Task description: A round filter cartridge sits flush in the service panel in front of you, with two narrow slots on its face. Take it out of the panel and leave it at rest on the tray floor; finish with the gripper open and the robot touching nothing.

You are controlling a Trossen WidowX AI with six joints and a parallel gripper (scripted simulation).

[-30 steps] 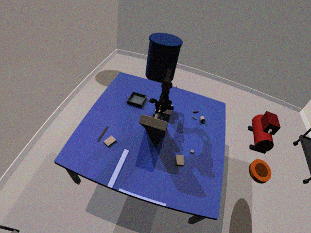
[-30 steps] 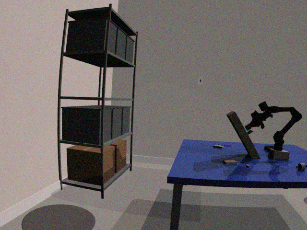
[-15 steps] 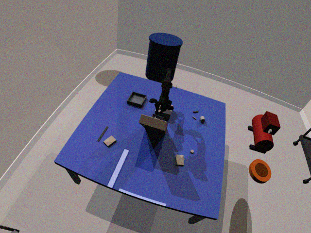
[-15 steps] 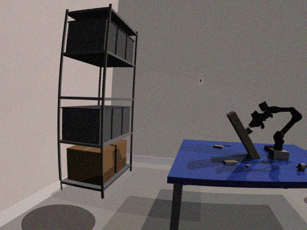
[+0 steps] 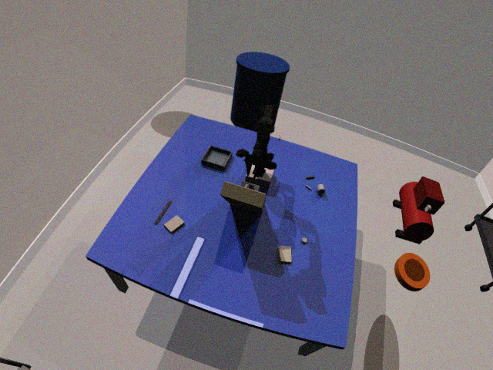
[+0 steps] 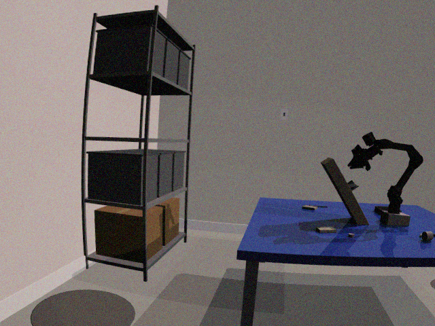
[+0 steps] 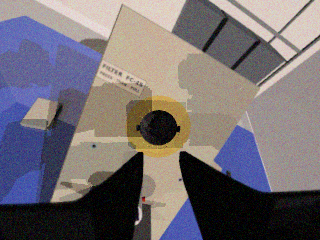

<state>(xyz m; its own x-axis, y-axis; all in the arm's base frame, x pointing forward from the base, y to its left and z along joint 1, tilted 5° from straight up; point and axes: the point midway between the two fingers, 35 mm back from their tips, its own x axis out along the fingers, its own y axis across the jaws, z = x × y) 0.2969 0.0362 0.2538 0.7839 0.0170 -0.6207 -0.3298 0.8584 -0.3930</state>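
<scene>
Right now my gripper tip is 2 cm past the round grey filter cartridge and 10 cm above it. Round my gripper tip: dark tray (35 cm behind, 31 cm to the right, 30 cm below).
</scene>
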